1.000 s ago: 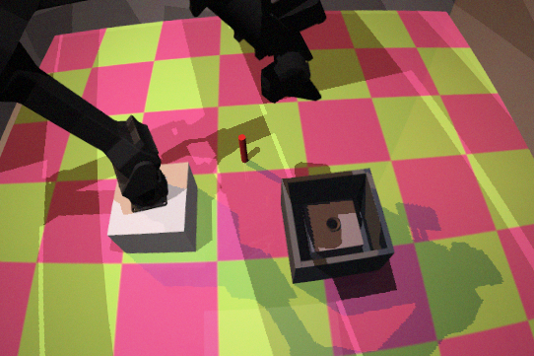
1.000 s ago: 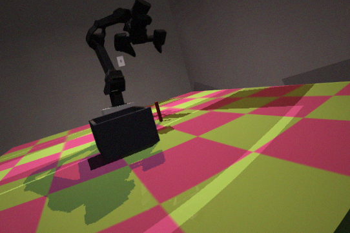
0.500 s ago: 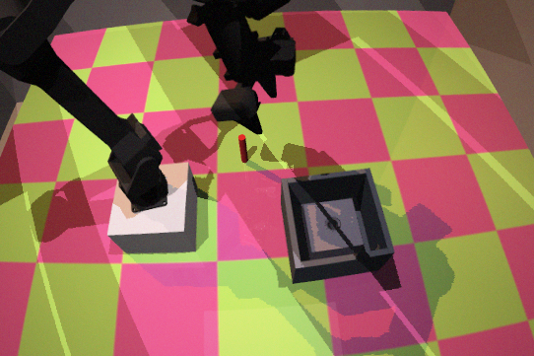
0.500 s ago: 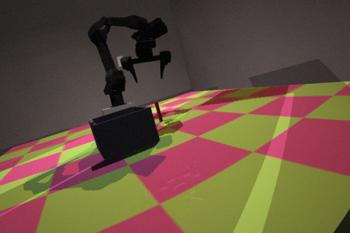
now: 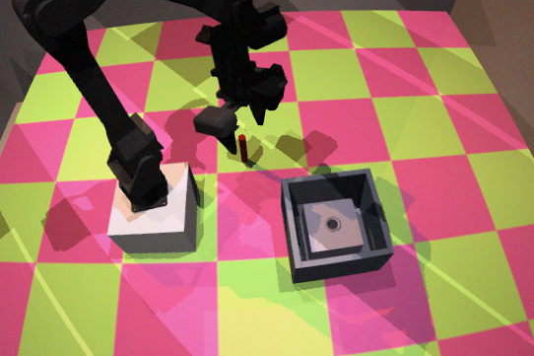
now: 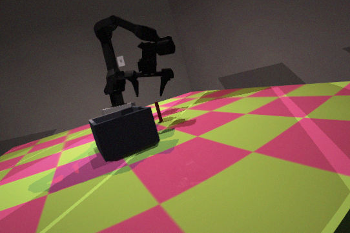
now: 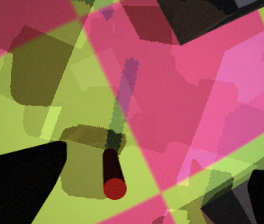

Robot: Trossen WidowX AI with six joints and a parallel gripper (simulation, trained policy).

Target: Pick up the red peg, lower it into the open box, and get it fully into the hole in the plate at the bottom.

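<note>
Now: the red peg 10 mm behind my gripper tip, 30 mm to the left of it and 70 mm below it. Also, from my gripper tip: dark box: 110 mm ahead, 180 mm to the right, 80 mm below; then plate: 110 mm ahead, 180 mm to the right, 60 mm below.
</note>
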